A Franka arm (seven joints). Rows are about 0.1 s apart.
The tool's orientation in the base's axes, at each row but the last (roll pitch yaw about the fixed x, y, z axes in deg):
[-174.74, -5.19, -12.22]
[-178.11, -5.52, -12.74]
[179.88, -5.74, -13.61]
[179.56, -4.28, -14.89]
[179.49, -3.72, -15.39]
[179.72, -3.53, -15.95]
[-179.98, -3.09, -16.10]
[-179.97, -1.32, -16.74]
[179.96, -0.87, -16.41]
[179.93, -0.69, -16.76]
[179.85, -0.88, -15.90]
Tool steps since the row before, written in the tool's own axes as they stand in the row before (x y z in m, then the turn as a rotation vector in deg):
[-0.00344, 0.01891, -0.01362, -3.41, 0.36, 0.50]
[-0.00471, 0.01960, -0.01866, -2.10, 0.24, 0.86]
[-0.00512, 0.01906, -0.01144, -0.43, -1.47, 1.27]
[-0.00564, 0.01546, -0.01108, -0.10, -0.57, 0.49]
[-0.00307, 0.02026, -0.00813, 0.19, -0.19, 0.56]
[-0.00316, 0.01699, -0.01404, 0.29, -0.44, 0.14]
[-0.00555, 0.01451, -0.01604, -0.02, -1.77, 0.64]
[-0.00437, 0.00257, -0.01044, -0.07, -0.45, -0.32]
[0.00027, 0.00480, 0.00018, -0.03, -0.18, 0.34]
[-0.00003, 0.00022, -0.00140, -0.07, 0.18, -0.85]
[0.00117, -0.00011, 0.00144, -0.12, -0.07, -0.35]
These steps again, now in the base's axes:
[-0.00864, -0.01867, 0.01147, -3.34, 0.40, -0.84]
[-0.01072, -0.01829, 0.01747, -2.00, 0.24, -1.07]
[-0.01055, -0.01703, 0.01091, 0.05, 1.50, -1.31]
[-0.01019, -0.01320, 0.01075, 0.08, 0.56, -0.50]
[-0.00883, -0.01851, 0.00809, 0.27, 0.12, -0.55]
[-0.00852, -0.01516, 0.01390, 0.41, 0.34, -0.12]
[-0.01018, -0.01217, 0.01571, 0.50, 1.70, -0.64]
[-0.00516, -0.00114, 0.01034, 0.06, 0.45, 0.32]
[-0.00109, -0.00468, -0.00017, 0.03, 0.18, -0.34]
[-0.00011, -0.00020, 0.00140, -0.13, -0.15, 0.85]
[0.00118, -0.00022, -0.00142, -0.10, 0.10, 0.35]

